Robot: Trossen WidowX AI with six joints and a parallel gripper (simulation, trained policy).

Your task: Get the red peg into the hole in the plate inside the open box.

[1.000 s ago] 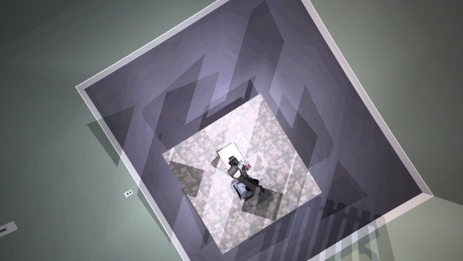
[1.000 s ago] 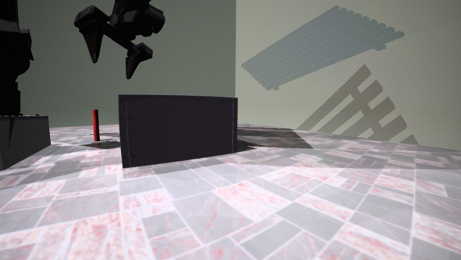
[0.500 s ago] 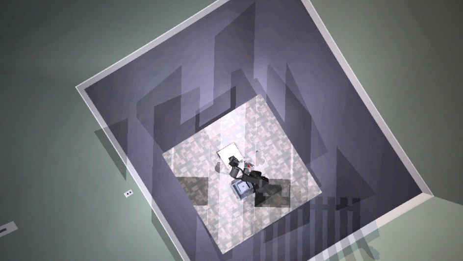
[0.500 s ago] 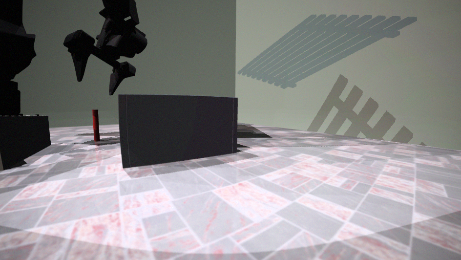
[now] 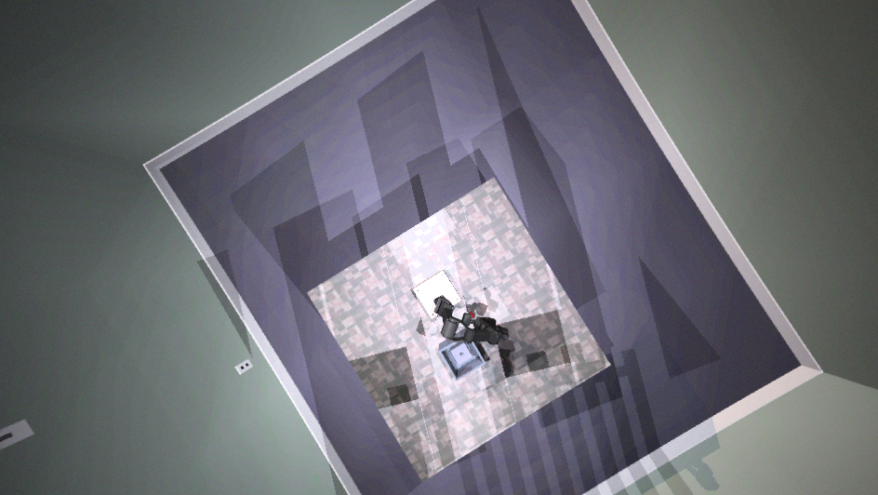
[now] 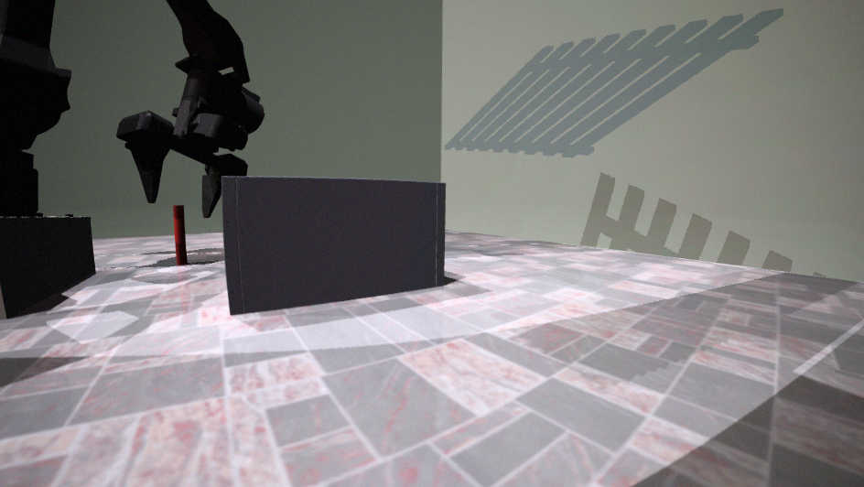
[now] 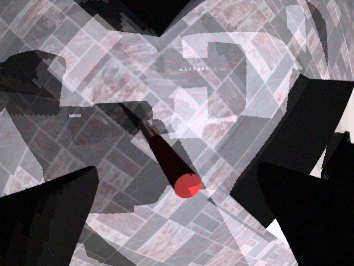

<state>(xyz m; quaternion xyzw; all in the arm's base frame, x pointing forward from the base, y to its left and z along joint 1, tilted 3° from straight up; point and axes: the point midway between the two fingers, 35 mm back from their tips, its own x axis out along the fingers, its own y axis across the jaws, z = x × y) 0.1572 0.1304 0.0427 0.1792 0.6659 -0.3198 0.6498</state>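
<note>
Right now the red peg is 30 mm below my gripper tip. The rest, counted from my gripper tip: grey plate (160 mm ahead, 150 mm to the right, 30 mm below); dark box (160 mm ahead, 150 mm to the right, 50 mm below).
</note>
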